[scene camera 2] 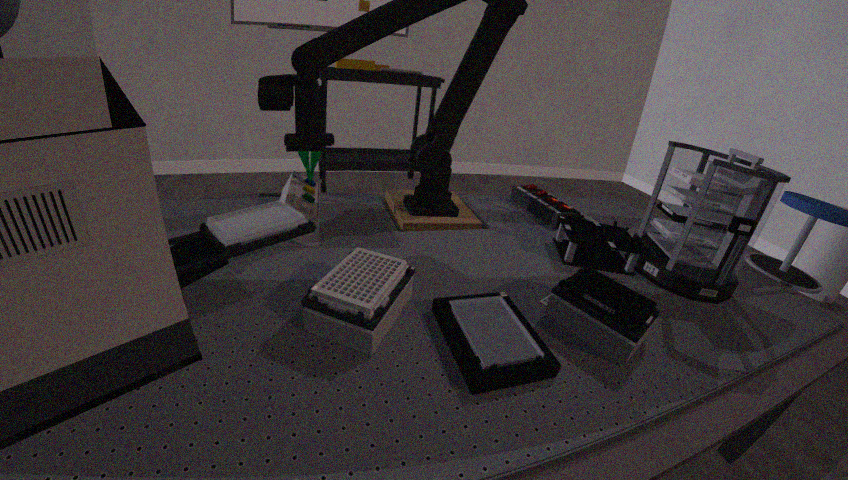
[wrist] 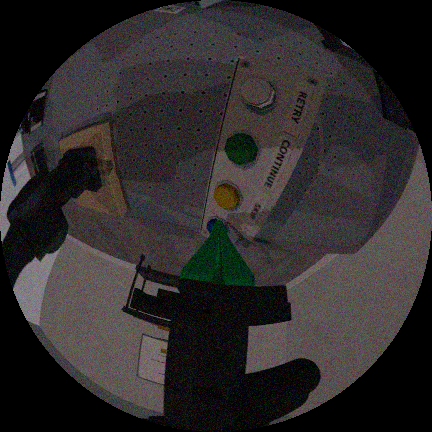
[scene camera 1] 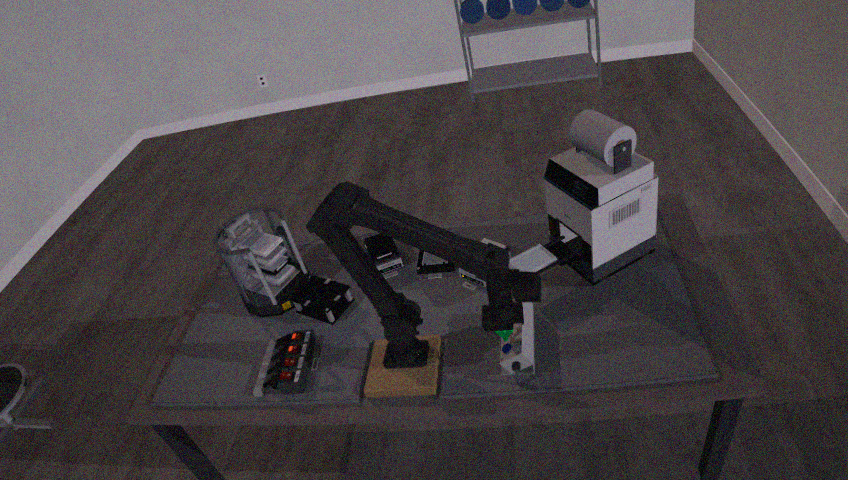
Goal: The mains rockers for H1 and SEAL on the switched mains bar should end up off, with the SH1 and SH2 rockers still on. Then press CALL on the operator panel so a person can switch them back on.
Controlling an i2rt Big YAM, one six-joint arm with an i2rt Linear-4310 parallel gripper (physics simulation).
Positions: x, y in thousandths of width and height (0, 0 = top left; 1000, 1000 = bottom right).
my gripper: scene camera 2 366, 376; wrist 503, 517; scene camera 1 597, 707
